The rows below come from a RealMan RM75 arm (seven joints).
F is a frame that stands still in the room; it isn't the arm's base.
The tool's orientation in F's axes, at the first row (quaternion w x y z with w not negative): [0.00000 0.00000 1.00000 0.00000]
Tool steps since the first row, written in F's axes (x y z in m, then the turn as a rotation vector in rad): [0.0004 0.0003 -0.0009 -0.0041 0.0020 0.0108]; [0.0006 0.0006 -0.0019 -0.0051 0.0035 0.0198]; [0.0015 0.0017 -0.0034 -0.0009 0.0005 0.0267]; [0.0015 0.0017 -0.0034 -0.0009 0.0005 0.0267]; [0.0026 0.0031 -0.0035 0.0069 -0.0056 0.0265]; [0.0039 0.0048 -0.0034 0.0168 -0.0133 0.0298]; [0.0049 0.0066 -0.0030 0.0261 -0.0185 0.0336]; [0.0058 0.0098 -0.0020 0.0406 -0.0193 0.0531]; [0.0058 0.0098 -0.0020 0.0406 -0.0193 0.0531]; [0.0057 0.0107 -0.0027 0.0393 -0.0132 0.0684]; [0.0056 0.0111 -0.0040 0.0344 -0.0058 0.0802]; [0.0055 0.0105 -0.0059 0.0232 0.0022 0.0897]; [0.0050 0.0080 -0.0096 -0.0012 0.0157 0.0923]
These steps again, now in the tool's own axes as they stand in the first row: [-0.0004 0.0003 0.0009 0.0041 0.0020 -0.0108]; [-0.0006 0.0006 0.0019 0.0051 0.0035 -0.0198]; [-0.0015 0.0017 0.0034 0.0009 0.0005 -0.0267]; [-0.0015 0.0017 0.0034 0.0009 0.0005 -0.0267]; [-0.0026 0.0031 0.0035 -0.0069 -0.0056 -0.0265]; [-0.0039 0.0048 0.0034 -0.0168 -0.0133 -0.0298]; [-0.0049 0.0066 0.0030 -0.0261 -0.0185 -0.0336]; [-0.0058 0.0098 0.0020 -0.0406 -0.0193 -0.0531]; [-0.0058 0.0098 0.0020 -0.0406 -0.0193 -0.0531]; [-0.0057 0.0107 0.0027 -0.0393 -0.0132 -0.0684]; [-0.0056 0.0111 0.0040 -0.0344 -0.0058 -0.0802]; [-0.0055 0.0105 0.0059 -0.0232 0.0022 -0.0897]; [-0.0050 0.0080 0.0096 0.0012 0.0157 -0.0923]
